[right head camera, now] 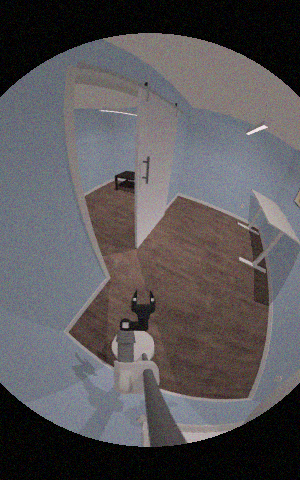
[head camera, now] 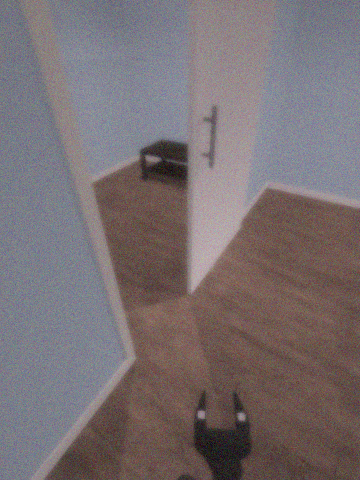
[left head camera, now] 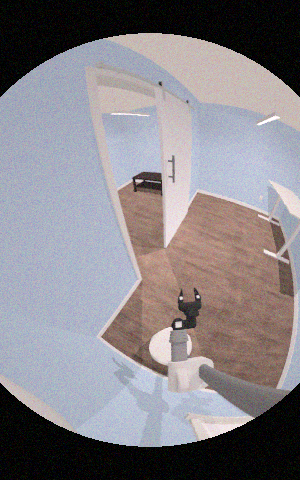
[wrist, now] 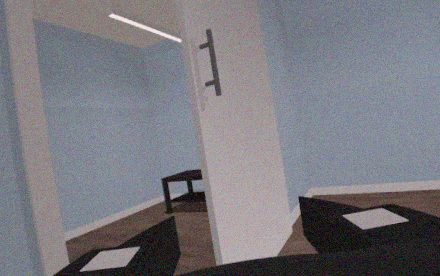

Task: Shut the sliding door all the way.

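Seen in the pictures: gripper, fingertip midpoint: (right head camera: 143, 289) (head camera: 219, 390) (left head camera: 187, 288) (wrist: 239, 225); robot's base, origin of the base link: (right head camera: 133, 346) (left head camera: 169, 345).
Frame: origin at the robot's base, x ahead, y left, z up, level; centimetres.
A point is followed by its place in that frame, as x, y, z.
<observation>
The white sliding door (head camera: 227, 200) {187.6, -29.8, 55.0} (left head camera: 176, 200) {171.0, -20.3, 60.5} (right head camera: 152, 200) {174.8, -22.5, 60.9} (wrist: 245, 175) {169.5, -19.5, 58.0} hangs from a top rail at the right part of the doorway, which stands open to its left. Its dark upright bar handle (head camera: 213, 136) {142.3, -11.5, 116.6} (left head camera: 173, 169) {142.3, -11.6, 114.7} (right head camera: 147, 170) {142.4, -11.7, 114.7} (wrist: 214, 62) {142.3, -11.7, 114.6} is near the door's left edge. My gripper (head camera: 220, 394) {39.7, -9.1, 74.9} (left head camera: 189, 290) {39.7, -9.1, 74.9} (right head camera: 144, 293) {39.7, -9.1, 74.9} (wrist: 239, 225) {39.7, -9.1, 74.9} is open and empty. It is in front of the doorway, nearer to the robot than the door and lower than the handle, apart from both. The lower part of the door is partly hidden by the gripper in the wrist view.
The doorway's left post (head camera: 97, 230) {83.6, 34.3, 99.2} (left head camera: 117, 212) {82.2, 35.1, 104.9} (right head camera: 90, 215) {85.4, 33.0, 97.5} (wrist: 37, 150) {83.5, 34.3, 84.4} stands beside a blue wall (head camera: 40, 280) {62.7, 47.6, 94.3} at the left. A dark low table (head camera: 167, 150) {349.4, 32.0, 42.2} (left head camera: 148, 176) {340.7, 24.8, 42.2} (wrist: 187, 176) {333.5, 35.6, 42.1} is in the room beyond. A white-framed table (left head camera: 287, 197) {151.8, -228.5, 92.2} (right head camera: 275, 215) {128.6, -225.9, 92.2} stands at the right.
</observation>
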